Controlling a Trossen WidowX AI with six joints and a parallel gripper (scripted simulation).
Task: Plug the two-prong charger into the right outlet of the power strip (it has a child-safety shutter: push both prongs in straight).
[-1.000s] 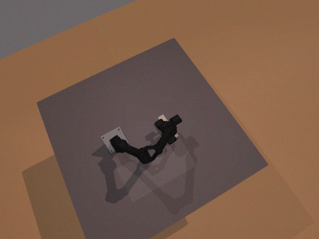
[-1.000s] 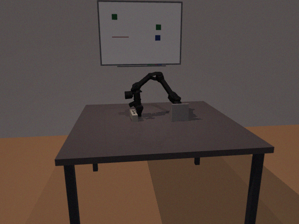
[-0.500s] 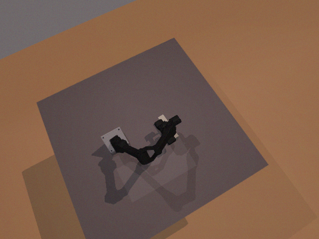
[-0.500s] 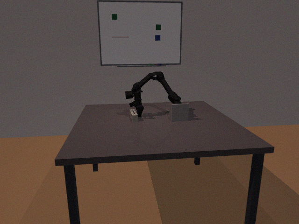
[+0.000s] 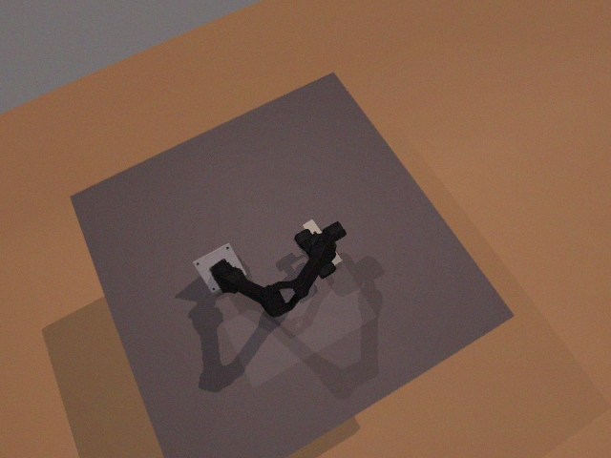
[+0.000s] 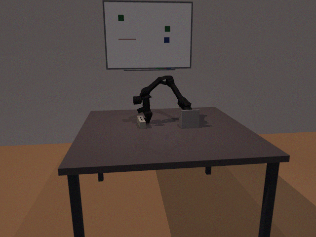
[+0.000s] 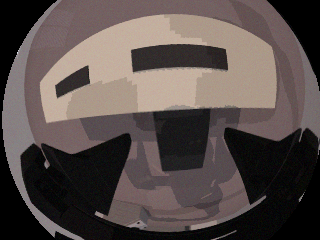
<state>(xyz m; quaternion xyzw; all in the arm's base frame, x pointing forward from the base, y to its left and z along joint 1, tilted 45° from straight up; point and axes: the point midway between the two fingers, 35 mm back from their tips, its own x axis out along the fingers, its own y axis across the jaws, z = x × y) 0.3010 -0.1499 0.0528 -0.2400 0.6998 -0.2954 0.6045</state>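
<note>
Now: the two-prong charger 3 cm ahead of my gripper tip and 1 cm above it.
</note>
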